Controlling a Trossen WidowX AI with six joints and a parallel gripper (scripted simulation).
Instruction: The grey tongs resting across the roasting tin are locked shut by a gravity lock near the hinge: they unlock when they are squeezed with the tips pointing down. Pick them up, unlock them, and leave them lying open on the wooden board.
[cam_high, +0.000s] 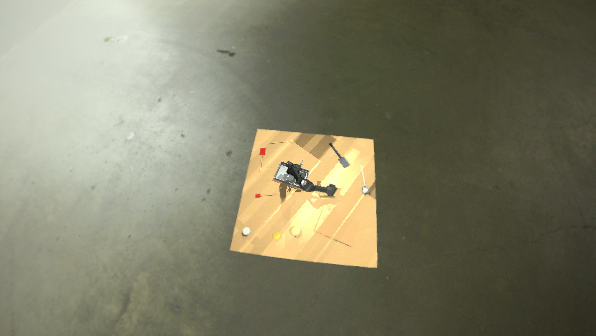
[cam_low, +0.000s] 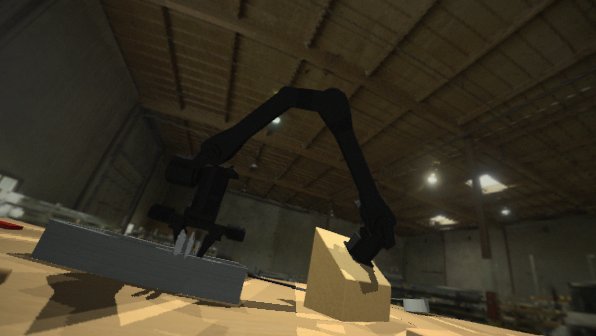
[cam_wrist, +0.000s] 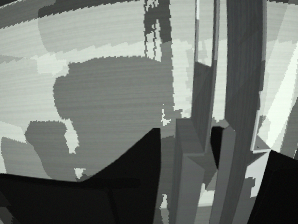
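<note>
Now: the grey roasting tin 50 mm ahead of my gripper tip and 10 mm to the right of it. Also, from my gripper tip: dark spatula: 400 mm behind, 320 mm to the right, 20 mm below.
</note>
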